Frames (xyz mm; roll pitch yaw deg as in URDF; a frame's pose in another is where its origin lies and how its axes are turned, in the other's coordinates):
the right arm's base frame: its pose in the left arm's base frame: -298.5 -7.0 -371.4 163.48 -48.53 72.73
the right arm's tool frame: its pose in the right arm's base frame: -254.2 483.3 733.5 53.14 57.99 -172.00
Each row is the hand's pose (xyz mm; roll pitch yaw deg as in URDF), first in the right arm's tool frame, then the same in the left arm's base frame.
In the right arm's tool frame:
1: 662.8 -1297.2 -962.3 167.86 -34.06 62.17
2: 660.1 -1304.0 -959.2 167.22 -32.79 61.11
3: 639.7 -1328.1 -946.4 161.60 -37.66 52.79
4: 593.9 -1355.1 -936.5 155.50 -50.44 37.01
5: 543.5 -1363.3 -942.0 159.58 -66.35 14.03
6: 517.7 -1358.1 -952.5 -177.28 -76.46 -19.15
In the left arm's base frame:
1: 57.2 -251.7 746.7 71.70 59.27 -116.02
2: 64.1 -252.7 750.4 68.58 58.23 -118.23
3: 96.2 -248.6 761.3 66.29 52.05 -108.34
4: 142.5 -223.1 772.7 63.47 41.41 -88.80
5: 172.0 -181.2 775.9 60.10 30.88 -68.05
6: 177.6 -153.5 773.7 58.43 24.75 -53.46

